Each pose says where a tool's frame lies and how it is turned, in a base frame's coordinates. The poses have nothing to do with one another.
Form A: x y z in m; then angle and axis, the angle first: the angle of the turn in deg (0 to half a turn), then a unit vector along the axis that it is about.
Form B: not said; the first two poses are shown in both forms.
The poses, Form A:
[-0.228, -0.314, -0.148, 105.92, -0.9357, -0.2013, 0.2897]
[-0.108, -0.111, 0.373, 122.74, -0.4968, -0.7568, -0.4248]
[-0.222, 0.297, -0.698, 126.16, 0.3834, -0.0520, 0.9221]
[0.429, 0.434, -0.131, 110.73, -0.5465, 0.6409, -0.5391]
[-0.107, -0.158, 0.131, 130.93, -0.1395, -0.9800, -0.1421]
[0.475, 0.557, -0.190, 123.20, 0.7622, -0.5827, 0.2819]
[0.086, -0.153, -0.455, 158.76, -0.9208, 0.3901, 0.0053]
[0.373, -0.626, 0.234, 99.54, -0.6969, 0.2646, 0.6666]
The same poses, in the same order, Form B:
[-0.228, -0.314, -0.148, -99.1, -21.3, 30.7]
[-0.108, -0.111, 0.373, -61.0, -92.9, -52.1]
[-0.222, 0.297, -0.698, 48.4, -6.6, 116.3]
[0.429, 0.434, -0.131, -60.5, 71.0, -59.7]
[-0.107, -0.158, 0.131, -18.3, -128.3, -18.6]
[0.475, 0.557, -0.190, 93.9, -71.8, 34.7]
[0.086, -0.153, -0.455, -146.2, 61.9, 0.8]
[0.373, -0.626, 0.234, -69.4, 26.3, 66.4]

